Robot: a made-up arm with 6 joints. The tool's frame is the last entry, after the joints. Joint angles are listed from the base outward. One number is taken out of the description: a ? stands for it. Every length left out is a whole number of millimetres.
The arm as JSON. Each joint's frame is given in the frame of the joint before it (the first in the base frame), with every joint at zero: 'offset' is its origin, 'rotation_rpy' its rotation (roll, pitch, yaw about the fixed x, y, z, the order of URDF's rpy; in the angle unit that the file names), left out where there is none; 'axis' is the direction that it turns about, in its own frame. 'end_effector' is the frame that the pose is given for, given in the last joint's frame.
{
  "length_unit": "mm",
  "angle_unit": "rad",
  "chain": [
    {
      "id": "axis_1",
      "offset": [
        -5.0,
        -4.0,
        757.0
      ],
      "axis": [
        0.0,
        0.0,
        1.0
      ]
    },
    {
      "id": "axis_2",
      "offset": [
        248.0,
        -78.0,
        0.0
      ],
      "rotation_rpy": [
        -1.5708,
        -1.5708,
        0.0
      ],
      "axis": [
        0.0,
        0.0,
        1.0
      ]
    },
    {
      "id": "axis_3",
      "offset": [
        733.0,
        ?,
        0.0
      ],
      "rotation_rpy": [
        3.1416,
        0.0,
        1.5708
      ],
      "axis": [
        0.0,
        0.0,
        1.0
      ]
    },
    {
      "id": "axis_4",
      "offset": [
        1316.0,
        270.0,
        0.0
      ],
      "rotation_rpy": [
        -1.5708,
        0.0,
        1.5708
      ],
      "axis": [
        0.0,
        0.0,
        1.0
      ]
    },
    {
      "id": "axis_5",
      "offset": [
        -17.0,
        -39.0,
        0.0
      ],
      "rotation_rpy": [
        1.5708,
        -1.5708,
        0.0
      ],
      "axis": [
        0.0,
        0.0,
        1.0
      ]
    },
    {
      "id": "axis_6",
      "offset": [
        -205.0,
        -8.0,
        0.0
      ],
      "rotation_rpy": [
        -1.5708,
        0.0,
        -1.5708
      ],
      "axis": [
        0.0,
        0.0,
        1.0
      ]
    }
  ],
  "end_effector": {
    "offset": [
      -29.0,
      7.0,
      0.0
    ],
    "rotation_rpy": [
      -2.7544,
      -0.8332,
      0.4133
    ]
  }
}
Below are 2 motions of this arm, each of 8 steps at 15 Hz.
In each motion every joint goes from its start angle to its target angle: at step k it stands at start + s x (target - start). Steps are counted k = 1, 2, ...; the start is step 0. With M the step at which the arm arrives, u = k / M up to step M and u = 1 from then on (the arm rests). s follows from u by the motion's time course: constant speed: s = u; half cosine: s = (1 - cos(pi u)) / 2; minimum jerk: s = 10 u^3 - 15 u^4 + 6 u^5.
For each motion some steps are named. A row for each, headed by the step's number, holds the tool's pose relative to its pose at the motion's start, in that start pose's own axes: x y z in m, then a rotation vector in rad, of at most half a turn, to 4 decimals.
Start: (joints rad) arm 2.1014 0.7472 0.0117 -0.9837 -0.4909 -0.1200
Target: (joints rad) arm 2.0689 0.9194 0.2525 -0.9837 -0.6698 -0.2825
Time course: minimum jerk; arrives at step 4
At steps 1, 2, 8:
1: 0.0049 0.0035 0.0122 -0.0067 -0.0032 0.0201
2: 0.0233 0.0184 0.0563 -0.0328 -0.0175 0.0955
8: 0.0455 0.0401 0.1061 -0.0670 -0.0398 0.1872

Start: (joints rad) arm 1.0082 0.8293 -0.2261 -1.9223 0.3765 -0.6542
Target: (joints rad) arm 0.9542 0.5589 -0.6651 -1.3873 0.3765 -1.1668
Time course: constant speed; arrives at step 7
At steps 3, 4, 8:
3: 0.1116 0.0896 0.0404 0.0144 0.0258 0.0077
4: 0.1495 0.1216 0.0518 0.0182 0.0301 0.0103
8: 0.2646 0.2240 0.0795 0.0246 0.0304 0.0172

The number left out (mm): 27.0
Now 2 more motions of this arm.
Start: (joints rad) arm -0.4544 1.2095 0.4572 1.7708 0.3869 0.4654
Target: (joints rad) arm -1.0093 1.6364 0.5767 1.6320 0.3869 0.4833
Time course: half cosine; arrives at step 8
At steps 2, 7, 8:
2: 0.0112 -0.2004 0.0653 -0.0318 0.0242 0.0963
7: 0.4021 -1.1582 0.5019 -0.2627 0.1383 0.6246
8: 0.4316 -1.1927 0.5251 -0.2756 0.1427 0.6488

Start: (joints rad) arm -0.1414 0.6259 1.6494 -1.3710 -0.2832 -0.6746
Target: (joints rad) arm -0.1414 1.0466 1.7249 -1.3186 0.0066 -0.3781
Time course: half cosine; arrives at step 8
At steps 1, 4, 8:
1: 0.0007 0.0310 -0.0065 0.0002 0.0052 -0.0174
4: 0.0288 0.3973 -0.1148 0.0029 0.0515 -0.2392
8: 0.1004 0.7644 -0.2899 0.0075 0.0654 -0.4956

